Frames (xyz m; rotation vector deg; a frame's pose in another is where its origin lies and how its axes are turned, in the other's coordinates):
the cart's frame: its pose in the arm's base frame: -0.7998 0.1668 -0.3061 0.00 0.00 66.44
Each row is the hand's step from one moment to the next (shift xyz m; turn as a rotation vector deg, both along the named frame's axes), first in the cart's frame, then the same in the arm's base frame.
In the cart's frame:
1: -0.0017 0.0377 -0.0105 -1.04 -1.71 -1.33
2: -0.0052 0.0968 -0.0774 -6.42 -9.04 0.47
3: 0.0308 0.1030 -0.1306 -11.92 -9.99 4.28
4: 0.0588 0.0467 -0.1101 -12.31 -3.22 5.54
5: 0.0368 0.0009 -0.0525 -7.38 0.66 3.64
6: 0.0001 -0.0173 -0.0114 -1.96 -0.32 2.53
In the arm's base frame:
1: -0.0352 0.0135 -0.0105 1.15 -1.64 -1.33
2: -0.0908 0.0339 -0.0774 5.72 -9.50 0.47
3: -0.0821 0.0694 -0.1306 4.39 -14.92 4.28
4: -0.0193 0.0726 -0.1101 -1.97 -12.57 5.54
5: 0.0139 0.0341 -0.0525 -3.55 -6.50 3.64
6: 0.0159 -0.0068 -0.0114 -0.49 -1.92 2.53

